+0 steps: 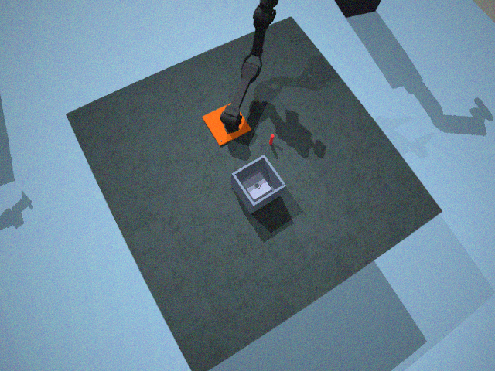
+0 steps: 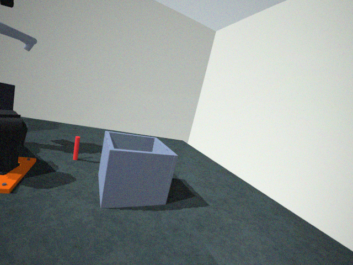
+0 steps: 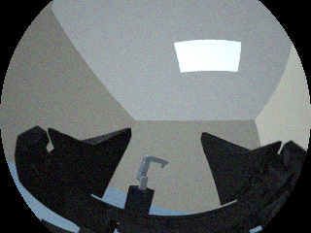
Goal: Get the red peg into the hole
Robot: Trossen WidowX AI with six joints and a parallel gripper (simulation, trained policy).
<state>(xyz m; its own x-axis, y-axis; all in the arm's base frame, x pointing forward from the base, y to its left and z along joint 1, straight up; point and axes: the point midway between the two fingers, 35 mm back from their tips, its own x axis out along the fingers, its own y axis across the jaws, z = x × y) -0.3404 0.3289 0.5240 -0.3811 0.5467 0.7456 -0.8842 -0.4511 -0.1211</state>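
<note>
My gripper tip is now 490 mm short of the red peg, 200 mm to the left of it and 520 mm above it. Also, from my gripper tip: grey plate (680 mm ahead, 350 mm to the right, 520 mm below).
</note>
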